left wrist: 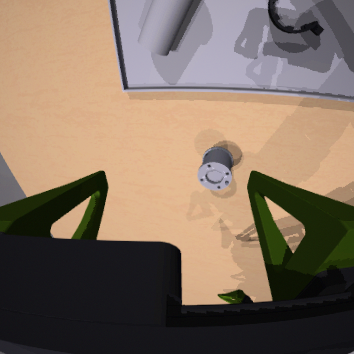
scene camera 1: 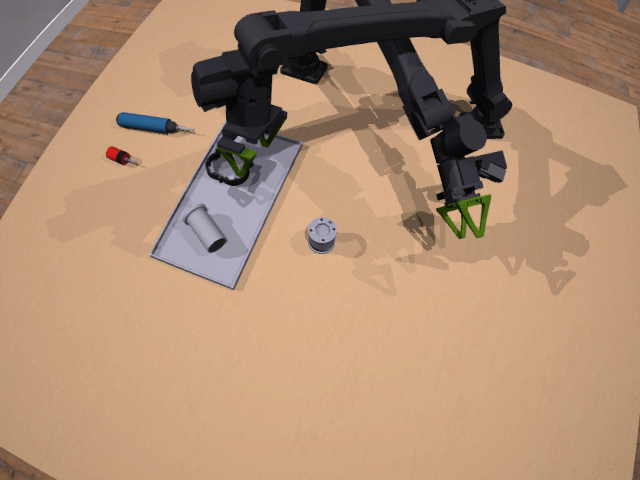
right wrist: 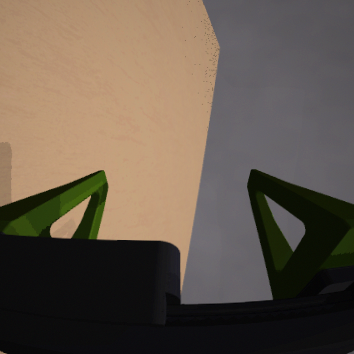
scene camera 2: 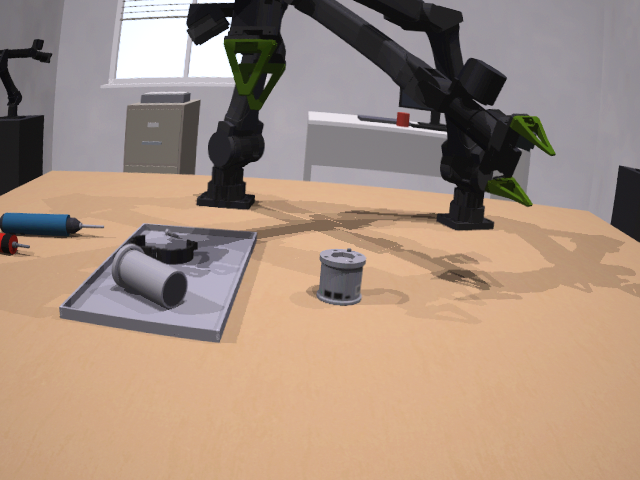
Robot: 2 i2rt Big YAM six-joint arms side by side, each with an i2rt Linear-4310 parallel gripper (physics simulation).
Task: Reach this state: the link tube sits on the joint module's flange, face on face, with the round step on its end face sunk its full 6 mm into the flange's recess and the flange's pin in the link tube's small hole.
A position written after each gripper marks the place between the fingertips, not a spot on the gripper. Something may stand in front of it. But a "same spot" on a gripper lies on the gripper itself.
The left gripper shows in the left wrist view [177,178], in scene camera 1 and in scene camera 2; in the right wrist view it is out of frame. A joint module shows in the left wrist view, in scene camera 1 and in scene camera 2 [341,271]. The same spot on the joint module: [left wrist: 214,173] is [scene camera 1: 321,230]. The same spot on the left gripper: [scene camera 1: 226,145] is [scene camera 2: 238,35].
